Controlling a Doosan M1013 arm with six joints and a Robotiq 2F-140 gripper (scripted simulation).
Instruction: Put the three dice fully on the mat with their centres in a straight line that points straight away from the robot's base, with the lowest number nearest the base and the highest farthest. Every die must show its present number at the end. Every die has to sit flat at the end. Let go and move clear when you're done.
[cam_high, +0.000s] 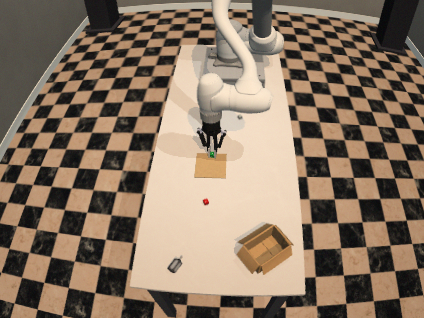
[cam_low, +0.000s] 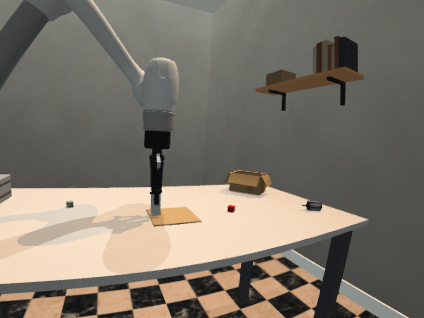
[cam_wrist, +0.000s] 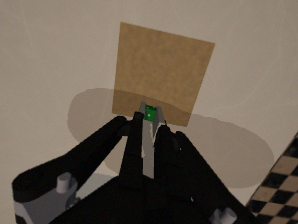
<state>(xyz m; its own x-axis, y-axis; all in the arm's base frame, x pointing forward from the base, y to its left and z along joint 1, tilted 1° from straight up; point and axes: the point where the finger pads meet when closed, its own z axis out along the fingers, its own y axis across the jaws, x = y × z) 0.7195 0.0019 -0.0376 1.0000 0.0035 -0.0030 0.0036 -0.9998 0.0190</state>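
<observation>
Now: hand 2 cm above the green die. The rest, counted from my hand: red die 25 cm ahead, 3 cm below, 1 cm to the left; white die 28 cm behind, 10 cm to the left, 3 cm below; tan mat 5 cm ahead, 4 cm below.
</observation>
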